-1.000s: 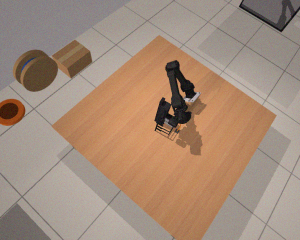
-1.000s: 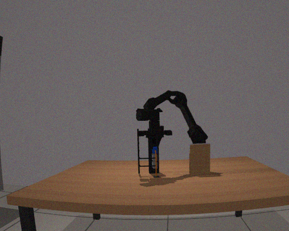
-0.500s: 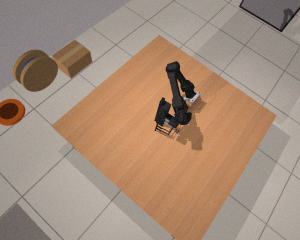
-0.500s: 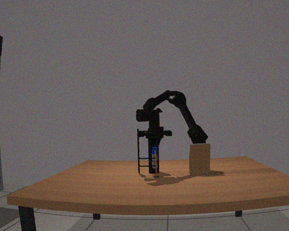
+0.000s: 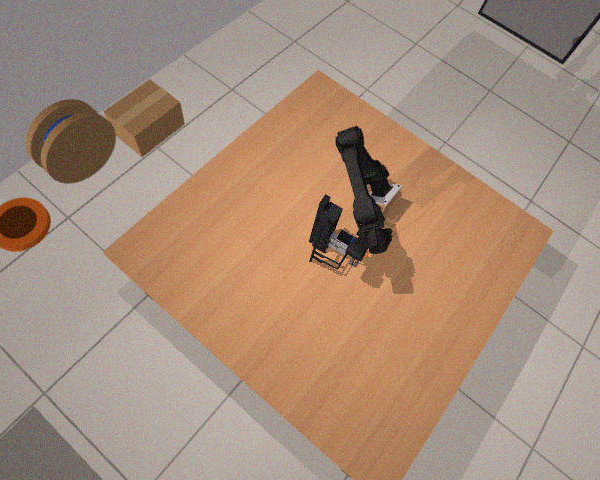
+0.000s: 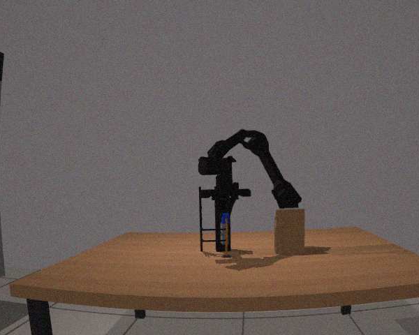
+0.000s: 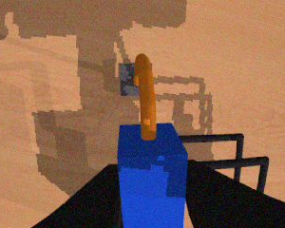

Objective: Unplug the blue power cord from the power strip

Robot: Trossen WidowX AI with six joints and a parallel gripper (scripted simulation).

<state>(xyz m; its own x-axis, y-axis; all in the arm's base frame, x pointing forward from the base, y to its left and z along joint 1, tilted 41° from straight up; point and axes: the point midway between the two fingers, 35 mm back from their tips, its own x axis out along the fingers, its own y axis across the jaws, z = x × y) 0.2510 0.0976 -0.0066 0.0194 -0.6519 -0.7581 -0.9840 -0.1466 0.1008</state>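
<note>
Right now my gripper tip is 1 cm short of the blue plug and 3 cm to the left of it.
</note>
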